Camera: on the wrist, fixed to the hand. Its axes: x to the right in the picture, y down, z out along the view.
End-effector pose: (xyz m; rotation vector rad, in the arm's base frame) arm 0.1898 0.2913 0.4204 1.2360 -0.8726 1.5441
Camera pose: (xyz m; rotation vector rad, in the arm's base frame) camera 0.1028 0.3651 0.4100 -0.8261 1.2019 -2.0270
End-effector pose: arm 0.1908 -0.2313 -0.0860 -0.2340 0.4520 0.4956
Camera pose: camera 0.1344 -0.2064 -0.1826 0.9228 0.3995 1.7973
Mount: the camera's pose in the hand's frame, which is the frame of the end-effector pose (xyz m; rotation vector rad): 0.0113 0.0602 -0.0968 0.6658 -0.3102 1.5414
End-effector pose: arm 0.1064 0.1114 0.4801 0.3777 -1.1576 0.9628
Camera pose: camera 0.1170 0.2179 0.4392 0.0784 -1.3061 2.7420
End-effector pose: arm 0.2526 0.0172 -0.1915 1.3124 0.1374 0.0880
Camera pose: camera 0.2500 0.1267 -0.1580 1.7907 -1.2319 1.2131
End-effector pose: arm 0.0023 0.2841 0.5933 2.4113 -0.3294 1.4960
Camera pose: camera -0.0938 0.2618 0.6515 -1.4001 1.2239 -0.8542
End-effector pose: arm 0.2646 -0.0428 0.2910 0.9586 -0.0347 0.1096
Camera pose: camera 0.2674 0.0716 0.2853 1.4088 -1.0845 1.4592
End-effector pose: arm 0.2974 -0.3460 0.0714 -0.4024 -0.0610 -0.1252
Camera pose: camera 0.3200 -0.3305 -0.0398 0.2786 -0.0793 1.4493
